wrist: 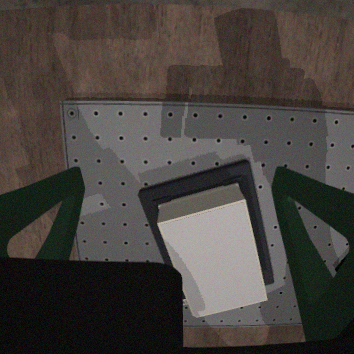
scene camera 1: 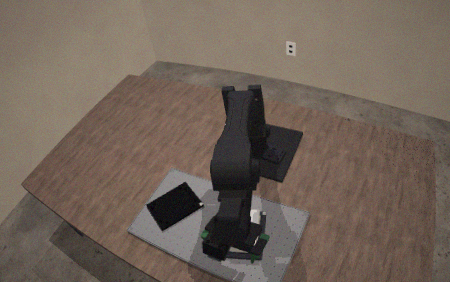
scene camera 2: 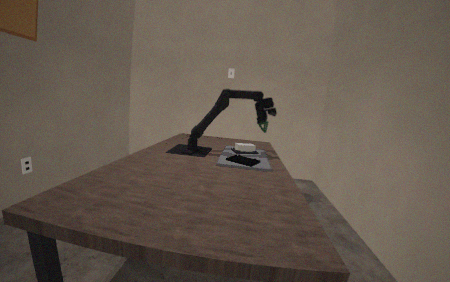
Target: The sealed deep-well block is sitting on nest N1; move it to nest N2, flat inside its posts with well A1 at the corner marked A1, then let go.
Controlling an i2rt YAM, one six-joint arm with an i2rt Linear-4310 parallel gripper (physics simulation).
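Where they show: gripper, fingertip midpoint: [wrist: 177, 176] [scene camera 1: 234, 255] [scene camera 2: 264, 131]; arm's base at its link origin: [scene camera 1: 259, 149] [scene camera 2: 192, 150].
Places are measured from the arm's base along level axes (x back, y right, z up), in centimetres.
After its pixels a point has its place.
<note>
The sealed deep-well block [scene camera 2: 245, 147] @[x -34.1, y -10.4, z 4.7 cm] [wrist: 215, 255] @[x -34.3, y -14.9, z 6.1 cm] is a white box with a pale flat top. It sits on nest N1 [scene camera 2: 256, 152] @[x -41.7, y -12.3, z 1.9 cm] [wrist: 200, 183] @[x -39.9, y -17.2, z 1.9 cm], a dark tray; in scene camera 1 the arm hides most of both. Nest N2 [scene camera 1: 175, 206] @[x -36.3, y 10.1, z 1.9 cm] [scene camera 2: 243, 160] @[x -36.6, y 13.5, z 1.9 cm] is a black tray with a small white mark at one corner and holds no block. My gripper [scene camera 1: 235, 236] [scene camera 2: 263, 128] @[x -44.9, y -20.4, z 15.7 cm] [wrist: 177, 176] @[x -44.9, y -20.4, z 15.7 cm] is open, its green fingers wide apart above N1 and pointing down. In the wrist view the block lies lower, between and beyond the fingertips. Well A1 cannot be made out.
Both nests stand on a grey perforated board [scene camera 1: 287, 220] @[x -22.3, y -23.5, z 0.8 cm] [scene camera 2: 265, 166] @[x -49.2, y 15.1, z 0.8 cm] [wrist: 120, 125] @[x -44.4, y -26.2, z 0.8 cm] on the wooden table [scene camera 1: 115, 135] @[x -22.3, y 61.2, z -0.6 cm] [scene camera 2: 165, 210] @[x -22.6, y 75.5, z -0.5 cm]. The arm's black base plate [scene camera 1: 290, 150] @[x 4.6, y -10.9, z 0.4 cm] [scene camera 2: 175, 150] @[x 9.2, y 6.3, z -0.1 cm] stands behind the board. The board lies near a table edge.
</note>
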